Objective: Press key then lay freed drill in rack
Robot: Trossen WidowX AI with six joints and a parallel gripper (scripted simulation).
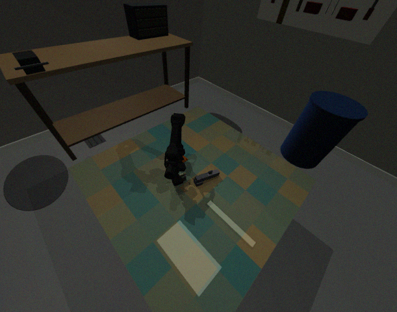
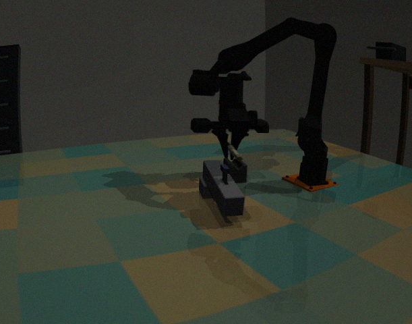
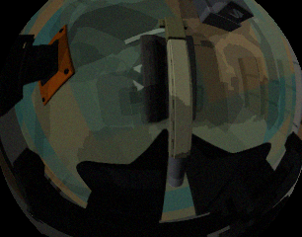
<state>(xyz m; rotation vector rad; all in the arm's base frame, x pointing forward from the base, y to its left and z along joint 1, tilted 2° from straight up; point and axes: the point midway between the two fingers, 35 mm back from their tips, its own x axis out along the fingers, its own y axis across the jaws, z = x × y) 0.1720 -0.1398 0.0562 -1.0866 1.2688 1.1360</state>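
The dark rack is 50 mm to the left of my gripper tip and 10 mm below it. Also, from my gripper tip: short key 230 mm to the left, 100 mm ahead, 20 mm above; drill 40 mm to the left, 30 mm above; long grey block 200 mm to the left, 100 mm ahead.
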